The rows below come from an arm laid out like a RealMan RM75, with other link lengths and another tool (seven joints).
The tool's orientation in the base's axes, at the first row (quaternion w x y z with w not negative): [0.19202, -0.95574, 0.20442, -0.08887]
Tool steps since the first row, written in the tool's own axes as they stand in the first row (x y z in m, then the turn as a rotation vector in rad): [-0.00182, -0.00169, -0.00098, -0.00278, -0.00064, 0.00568]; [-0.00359, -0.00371, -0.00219, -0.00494, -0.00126, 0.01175]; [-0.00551, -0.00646, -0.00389, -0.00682, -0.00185, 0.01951]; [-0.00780, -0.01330, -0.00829, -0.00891, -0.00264, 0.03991]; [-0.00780, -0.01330, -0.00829, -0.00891, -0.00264, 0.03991]
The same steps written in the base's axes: [-0.00128, 0.00187, 0.00141, -0.00086, 0.00360, -0.00517]; [-0.00245, 0.00393, 0.00316, -0.00108, 0.00705, -0.01064]; [-0.00362, 0.00650, 0.00564, -0.00064, 0.01091, -0.01764]; [-0.00434, 0.01178, 0.01220, 0.00283, 0.01921, -0.03609]; [-0.00434, 0.01178, 0.01220, 0.00283, 0.01921, -0.03609]
